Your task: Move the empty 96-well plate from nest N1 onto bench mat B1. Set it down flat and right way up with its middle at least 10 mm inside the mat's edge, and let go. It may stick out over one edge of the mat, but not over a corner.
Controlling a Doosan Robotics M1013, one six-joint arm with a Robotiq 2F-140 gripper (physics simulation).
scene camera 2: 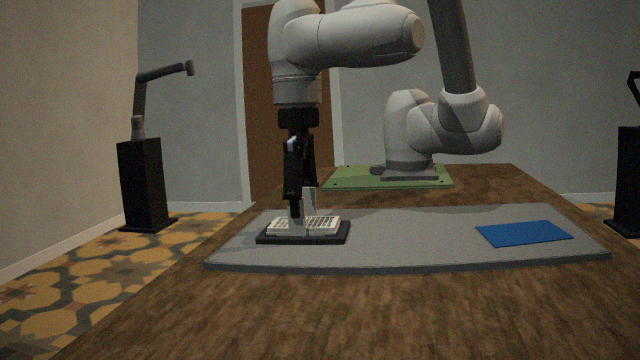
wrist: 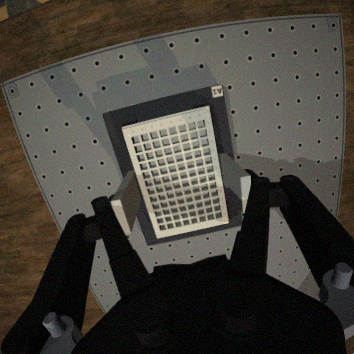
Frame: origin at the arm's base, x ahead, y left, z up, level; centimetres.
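Seen in the pictures: gripper, fingertip midpoint: (scene camera 2: 303,228) (wrist: 178,174); arm's base at its link origin: (scene camera 2: 409,175).
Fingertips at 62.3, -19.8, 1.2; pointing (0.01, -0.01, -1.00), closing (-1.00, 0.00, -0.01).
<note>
Pixels of each thing's top centre, then the offset from my fingertips to it, as dx, dy, dz. "pt": a spot on its surface instead. Level surfaces: height alone.
- white 96-well plate at its top centre: (wrist: 179,180) (scene camera 2: 304,221) +0.0, +0.1, +1.3
- dark nest N1 at a spot on its surface: (wrist: 116,120) (scene camera 2: 262,236) pt +5.0, -6.7, -0.2
- blue bench mat B1 at its surface level: dz -1.1
- grey perforated board at its surface level: dz -1.3
- wooden table at its surface level: dz -2.6
The white 96-well plate (scene camera 2: 325,226) (wrist: 176,172) sits in the dark nest N1 (scene camera 2: 265,238) (wrist: 116,120), on the left part of the grey board in the scene view. Its wells face up. My gripper (scene camera 2: 302,222) (wrist: 178,174) points straight down over the plate and is open. Its pale finger pads stand on either side of the plate's long sides, with a gap showing at the left pad in the wrist view. The blue bench mat B1 (scene camera 2: 524,233) lies flat on the right part of the board; it does not show in the wrist view.
The grey perforated board (scene camera 2: 410,250) (wrist: 280,125) lies on the wooden table (scene camera 2: 350,310). The arm's base stands on a green plate (scene camera 2: 350,179) behind the board. Black pedestals (scene camera 2: 142,185) (scene camera 2: 629,175) stand at the left and right, away from the table.
</note>
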